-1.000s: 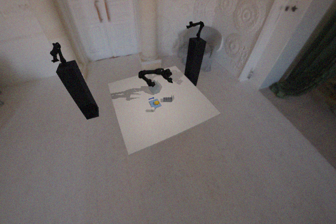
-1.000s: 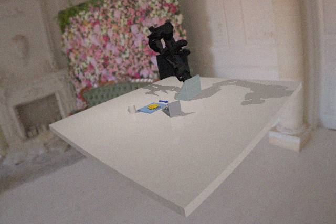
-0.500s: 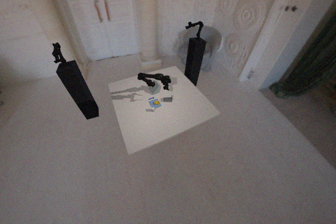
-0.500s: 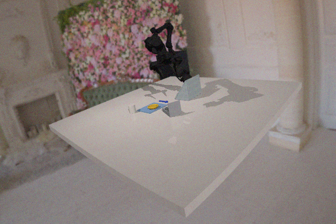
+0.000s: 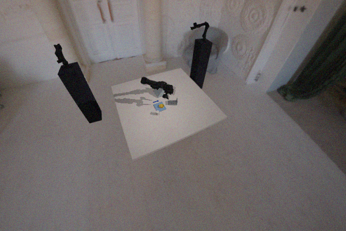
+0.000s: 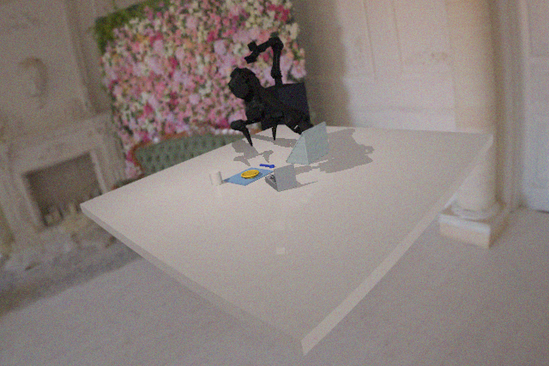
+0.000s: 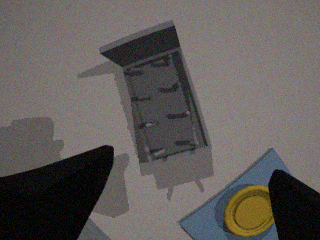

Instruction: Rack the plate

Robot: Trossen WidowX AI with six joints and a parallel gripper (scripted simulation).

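Right now my gripper tip is 130 mm above the yellow plate and 110 mm to the left of it. The rest, counted from my gripper tip: blue spoon 150 mm to the right, 150 mm below, 120 mm behind; grey dish rack 130 mm below, 50 mm to the left, 10 mm behind; flat blue sheet 150 mm below, 140 mm to the right.
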